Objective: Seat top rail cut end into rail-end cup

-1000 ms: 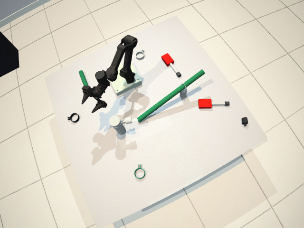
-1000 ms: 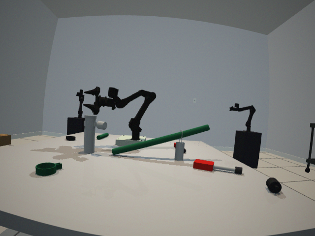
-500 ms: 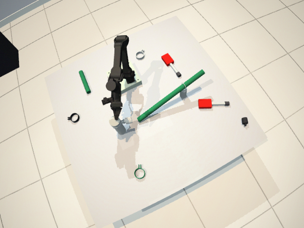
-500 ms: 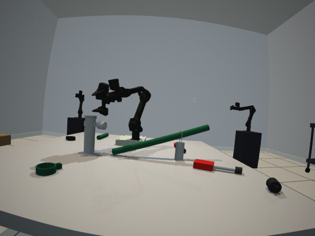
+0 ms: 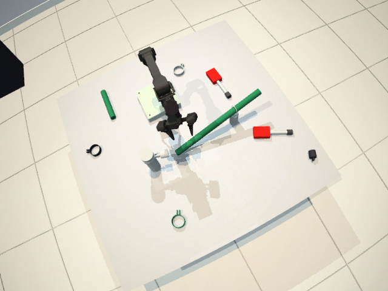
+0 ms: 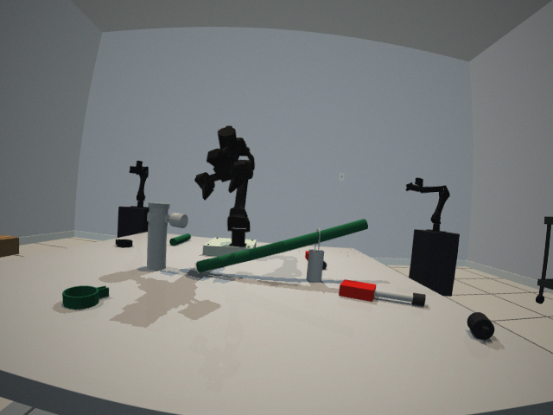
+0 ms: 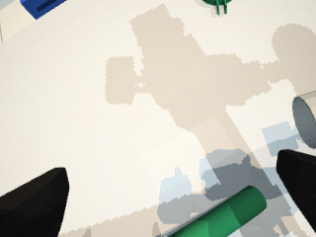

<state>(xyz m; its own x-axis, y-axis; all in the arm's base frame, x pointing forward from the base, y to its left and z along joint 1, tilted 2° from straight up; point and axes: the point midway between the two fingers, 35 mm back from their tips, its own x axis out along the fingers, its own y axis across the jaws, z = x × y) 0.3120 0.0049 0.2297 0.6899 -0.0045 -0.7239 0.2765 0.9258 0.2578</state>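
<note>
The grey rail-end cup is 13 cm to the right of my gripper tip and 8 cm below it. The rest, counted from my gripper tip: short green pipe (50 cm behind, 34 cm to the right, 22 cm below); then black cap (29 cm ahead, 61 cm to the left, 22 cm below); then short grey post (8 cm behind, 31 cm to the left, 14 cm below).
</note>
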